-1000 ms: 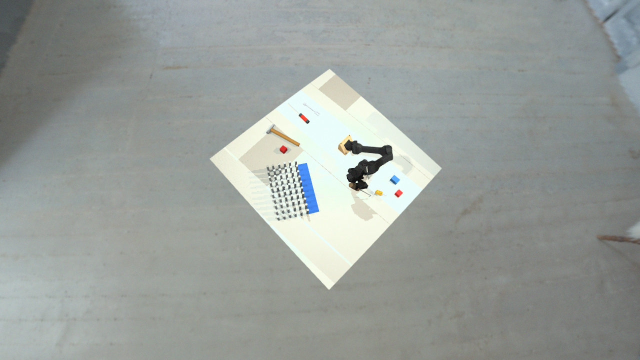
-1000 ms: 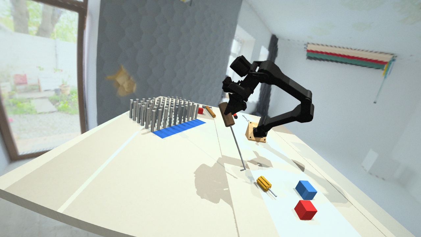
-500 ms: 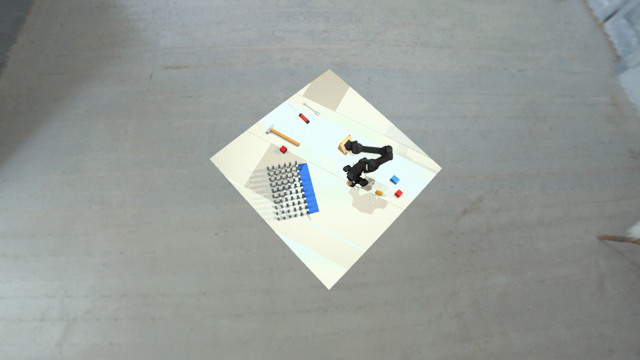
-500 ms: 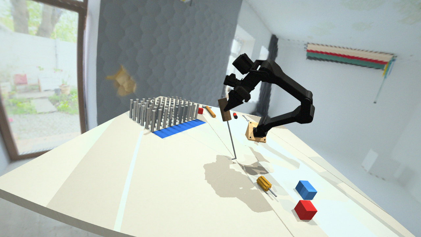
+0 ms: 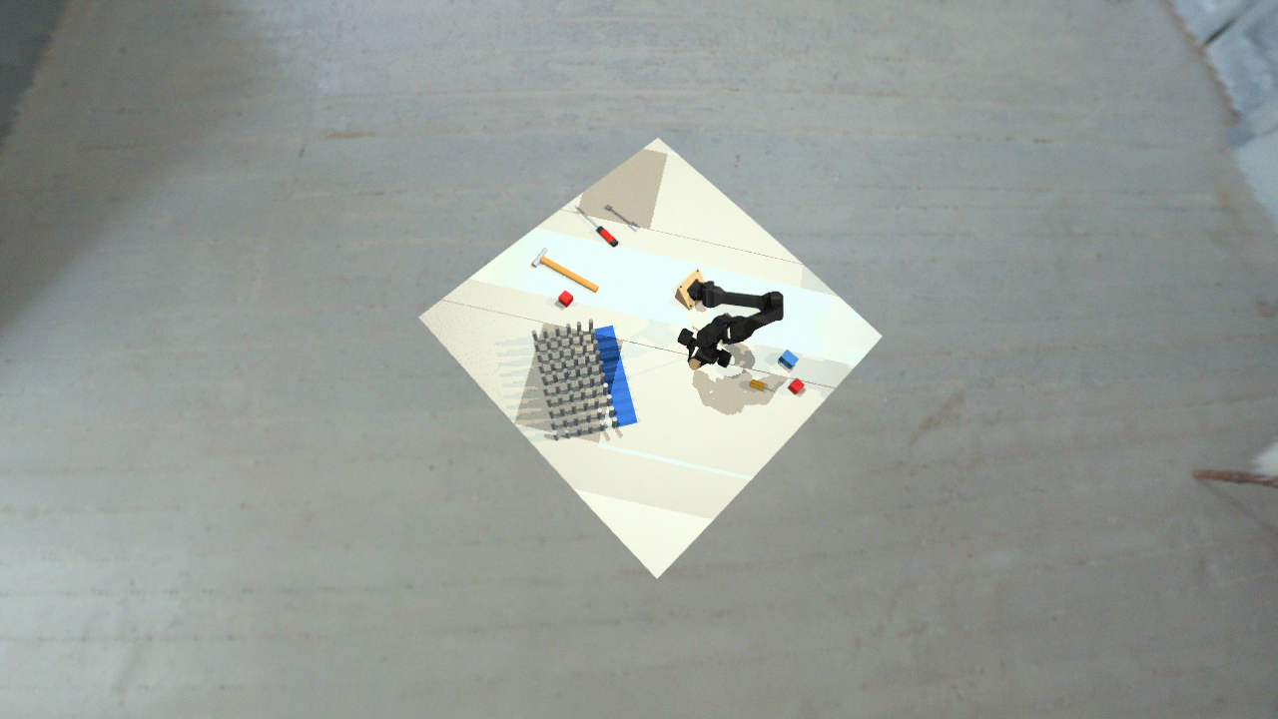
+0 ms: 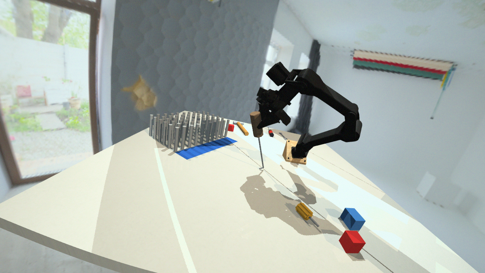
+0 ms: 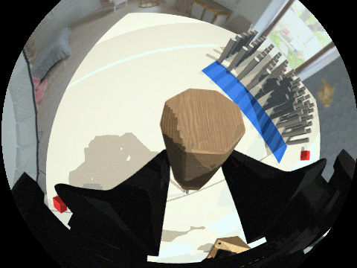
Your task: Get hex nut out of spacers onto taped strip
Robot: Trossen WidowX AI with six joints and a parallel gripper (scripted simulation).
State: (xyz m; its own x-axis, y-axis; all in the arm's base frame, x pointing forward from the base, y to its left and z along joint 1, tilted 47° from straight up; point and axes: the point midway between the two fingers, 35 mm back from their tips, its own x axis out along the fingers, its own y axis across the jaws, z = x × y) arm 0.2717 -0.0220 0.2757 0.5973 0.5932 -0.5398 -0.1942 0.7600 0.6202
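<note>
My gripper tip is now 4 cm past the hook tool, 2 cm to the left of it and 9 cm above it. Round my gripper tip: blue taped strip 15 cm ahead, 22 cm to the right, 20 cm below; yellow-handled screwdriver 16 cm behind, 23 cm to the left, 18 cm below; blue cube 32 cm behind, 26 cm to the left, 18 cm below.
</note>
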